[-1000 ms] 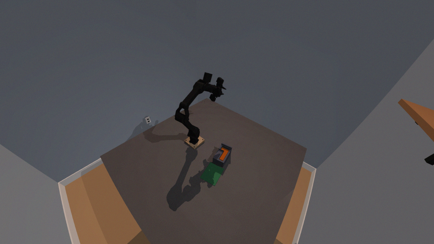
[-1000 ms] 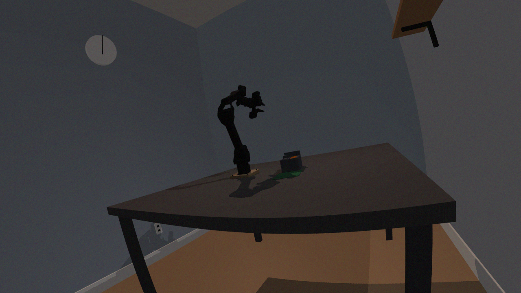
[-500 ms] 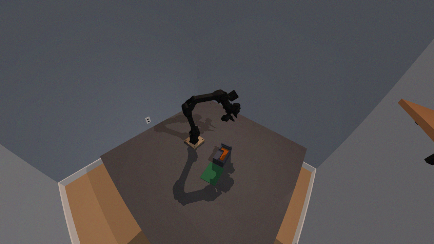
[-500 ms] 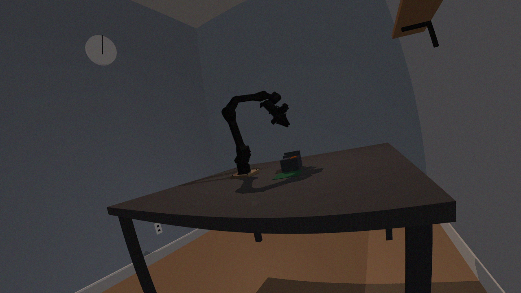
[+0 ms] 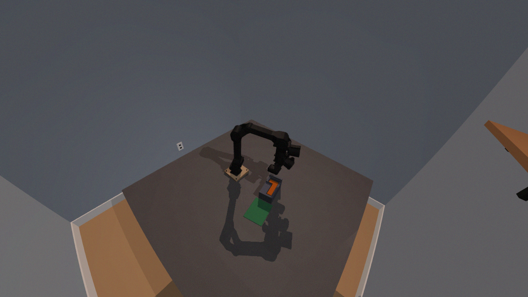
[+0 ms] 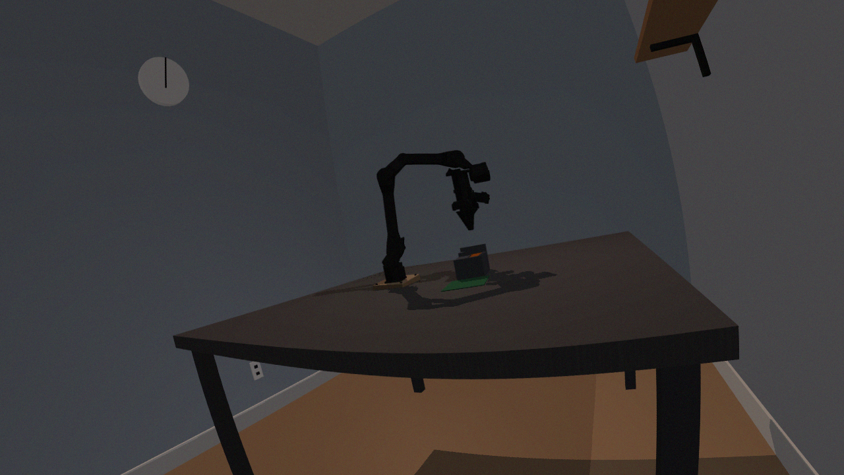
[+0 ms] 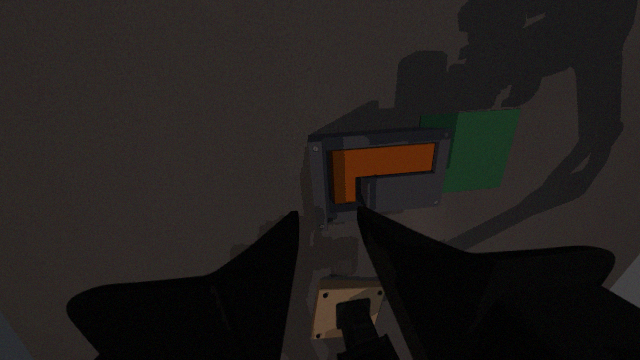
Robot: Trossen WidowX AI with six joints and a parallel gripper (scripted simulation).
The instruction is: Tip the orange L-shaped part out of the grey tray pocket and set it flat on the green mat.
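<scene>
Right now the orange L-shaped part is 100 mm below my gripper tip and 50 mm to the right of it. From my gripper tip the other things lie so: green mat 220 mm to the right, 160 mm below.
</scene>
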